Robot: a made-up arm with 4 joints.
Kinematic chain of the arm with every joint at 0, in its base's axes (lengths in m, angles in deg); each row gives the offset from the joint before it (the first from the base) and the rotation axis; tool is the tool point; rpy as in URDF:
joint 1: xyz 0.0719 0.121 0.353 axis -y
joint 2: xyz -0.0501 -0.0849 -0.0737 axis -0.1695 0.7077 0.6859
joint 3: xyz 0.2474 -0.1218 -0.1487 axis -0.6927 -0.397 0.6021
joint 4: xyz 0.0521 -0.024 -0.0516 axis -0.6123 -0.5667 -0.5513
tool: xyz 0.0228 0.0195 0.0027 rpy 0 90 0
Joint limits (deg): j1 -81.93..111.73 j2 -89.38..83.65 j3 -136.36..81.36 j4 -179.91..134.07
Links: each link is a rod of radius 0.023 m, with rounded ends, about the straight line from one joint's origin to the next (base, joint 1, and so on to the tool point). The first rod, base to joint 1, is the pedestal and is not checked.
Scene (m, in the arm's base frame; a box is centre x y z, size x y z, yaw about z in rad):
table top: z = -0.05
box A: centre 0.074 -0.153 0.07 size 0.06 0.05 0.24 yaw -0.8
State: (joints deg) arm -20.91 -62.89 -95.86 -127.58
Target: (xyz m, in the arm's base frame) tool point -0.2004 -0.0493 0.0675
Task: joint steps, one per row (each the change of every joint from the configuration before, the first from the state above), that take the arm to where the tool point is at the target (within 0.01 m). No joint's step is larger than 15 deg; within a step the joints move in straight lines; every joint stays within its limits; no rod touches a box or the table.
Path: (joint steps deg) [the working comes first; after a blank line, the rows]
Joints at the target: -74.49 20.39 -53.14 -179.91
Straight joint move there: touches box A.

1: -12.20 -5.30 6.03 -5.04
2: -12.21 -5.30 6.03 -5.03
3: -12.20 -5.29 6.04 -5.04
4: -12.21 -5.30 6.03 -5.03
5: -12.20 -5.30 6.03 -5.04
6: 0.93 13.72 1.57 -3.39
7: 0.93 13.72 1.57 -3.40
8: 0.93 13.73 1.57 -3.39
9: 0.93 13.72 1.57 -3.39
10: 0.93 13.72 1.57 -3.40
11: 0.93 13.72 1.57 -3.39
12: 0.93 13.72 1.57 -3.40
13: 0.93 13.72 1.57 -3.39

